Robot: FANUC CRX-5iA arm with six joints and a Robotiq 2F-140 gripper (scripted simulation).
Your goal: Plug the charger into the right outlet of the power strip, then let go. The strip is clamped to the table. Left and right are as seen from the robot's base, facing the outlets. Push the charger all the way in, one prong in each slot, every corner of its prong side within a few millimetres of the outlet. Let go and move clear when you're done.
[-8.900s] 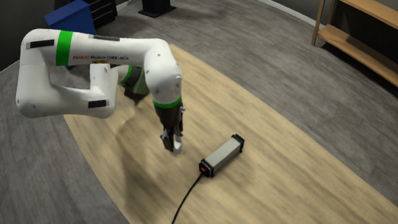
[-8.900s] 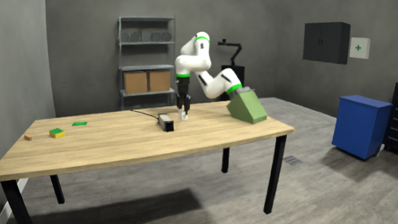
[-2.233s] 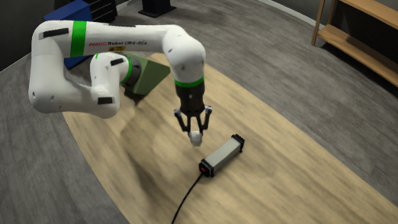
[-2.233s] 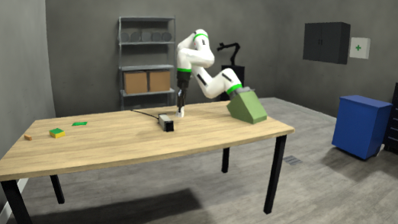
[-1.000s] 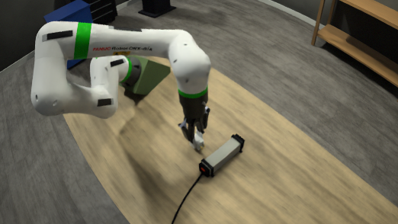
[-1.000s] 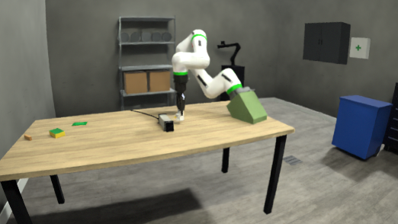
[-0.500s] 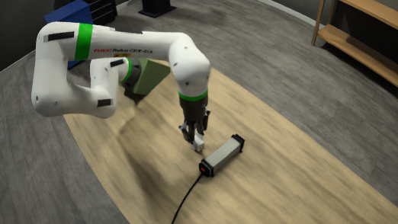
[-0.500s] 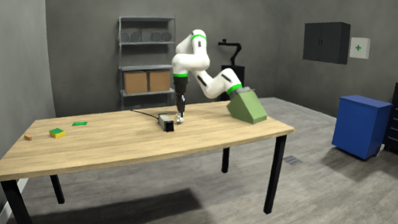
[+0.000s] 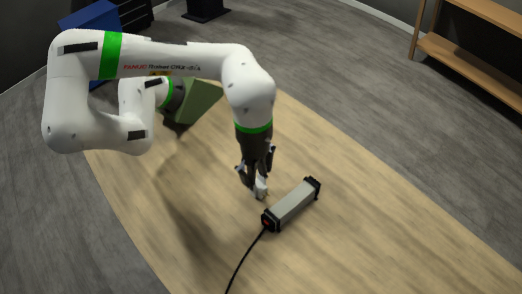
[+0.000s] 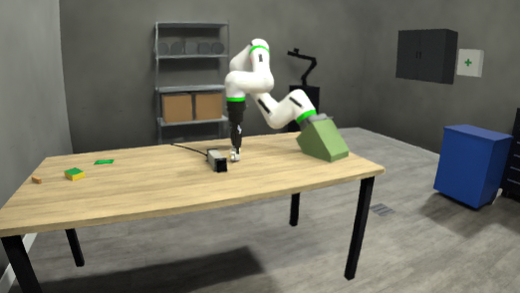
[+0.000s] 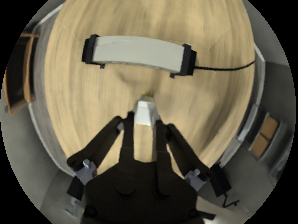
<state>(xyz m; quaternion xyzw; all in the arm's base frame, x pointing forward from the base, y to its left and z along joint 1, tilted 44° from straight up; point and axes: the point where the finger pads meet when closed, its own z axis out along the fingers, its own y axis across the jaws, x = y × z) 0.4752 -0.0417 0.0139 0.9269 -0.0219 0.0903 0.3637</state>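
Now: hand 1 cm short of the white charger and 1 cm above it. The rest, counted from my hand: power strip: 13 cm ahead, 2 cm to the left, 1 cm below; yellow-green sponge: 81 cm ahead, 12 cm to the right, 3 cm below; flat green piece: 66 cm ahead, 29 cm to the right, 4 cm below.
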